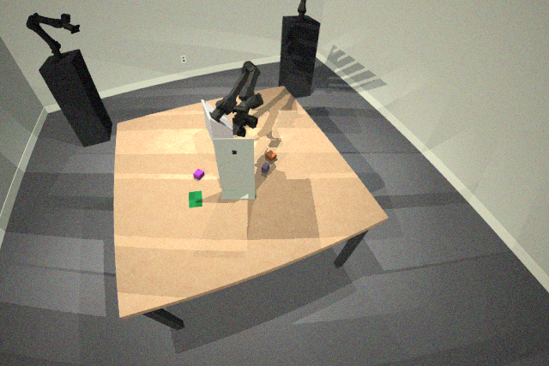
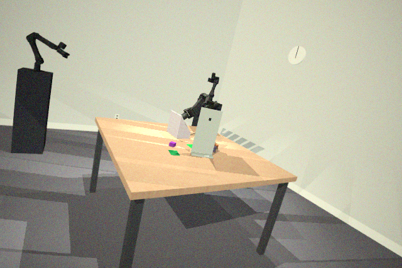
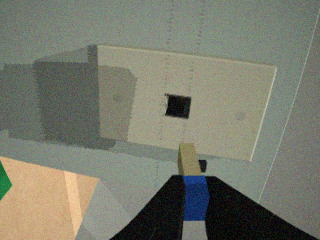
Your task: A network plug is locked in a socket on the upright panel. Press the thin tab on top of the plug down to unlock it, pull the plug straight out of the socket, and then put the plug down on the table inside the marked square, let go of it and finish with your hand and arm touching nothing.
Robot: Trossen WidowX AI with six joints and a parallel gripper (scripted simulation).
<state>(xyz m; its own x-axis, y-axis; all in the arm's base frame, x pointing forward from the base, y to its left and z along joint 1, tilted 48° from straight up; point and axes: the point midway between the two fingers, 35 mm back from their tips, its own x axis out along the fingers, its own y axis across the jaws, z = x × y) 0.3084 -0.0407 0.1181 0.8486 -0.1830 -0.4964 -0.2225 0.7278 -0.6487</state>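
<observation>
My gripper tip is 30 cm above the green marked square, 8 cm past it and 1 cm to the right of it. Also, from my gripper tip: grey panel 13 cm below, 9 cm ahead, 3 cm to the right; then lilac block 28 cm below, 15 cm to the left, 1 cm behind; then orange block 28 cm below, 21 cm to the left, 9 cm behind.
</observation>
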